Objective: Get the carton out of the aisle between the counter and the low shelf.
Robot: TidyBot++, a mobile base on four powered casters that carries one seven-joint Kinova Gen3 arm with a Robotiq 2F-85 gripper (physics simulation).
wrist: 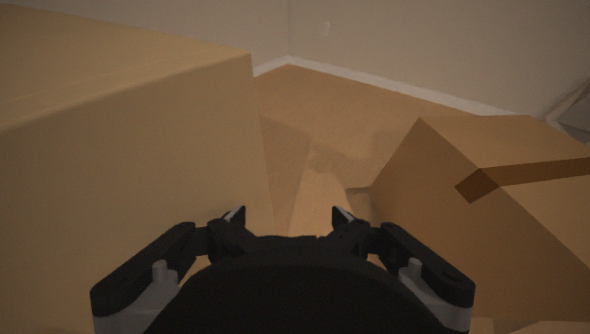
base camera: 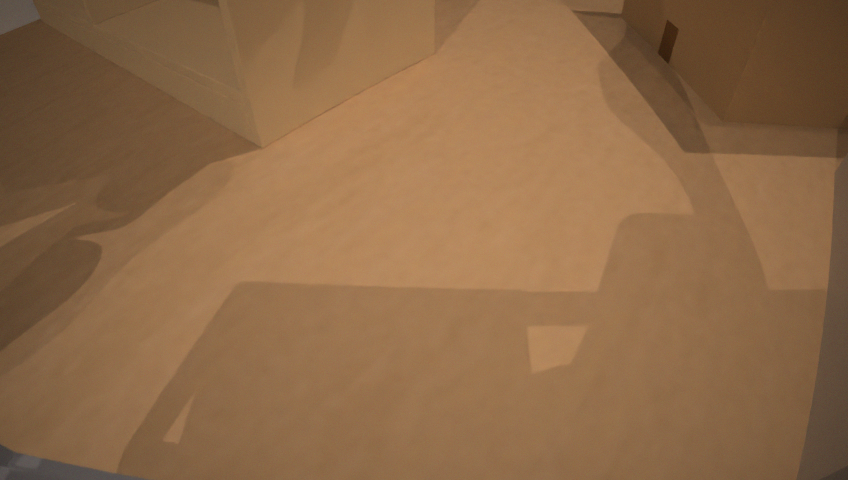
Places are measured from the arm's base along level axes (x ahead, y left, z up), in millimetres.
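Pixels of known places: gripper, fingertip midpoint: (wrist: 289, 215).
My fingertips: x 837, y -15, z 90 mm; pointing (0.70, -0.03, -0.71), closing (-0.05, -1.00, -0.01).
Behind a point stands the place of what it marks.
The carton (base camera: 779, 71) {x 709, y -514, z -302 mm} (wrist: 430, 225) {x 909, y -434, z -192 mm}, brown with a darker tape strip, stands on the floor at the top right in the base view and at the right in the wrist view. The low shelf (base camera: 368, 41) {x 757, y 103, z -321 mm} (wrist: 150, 165) {x 823, y 53, z 181 mm}, pale tan, is at the upper left in the base view, its open front facing left; its top and side fill the left of the wrist view. A stretch of floor separates the two. My gripper (wrist: 289, 215) {x 837, y -14, z 90 mm} is open and empty, seen over the gap between shelf and carton, touching neither as far as shows. It does not show in the base view.
A grey upright surface (base camera: 830, 333) {x 304, y -382, z -381 mm} runs along the right edge of the base view; I cannot tell whether it is the counter. Walls with a white baseboard (wrist: 380, 80) {x 2455, y -1044, z -334 mm} meet in a corner beyond the gap. A grey object (wrist: 577, 115) {x 1614, y -2196, z -207 mm} shows behind the carton. Arm and base shadows cross the floor.
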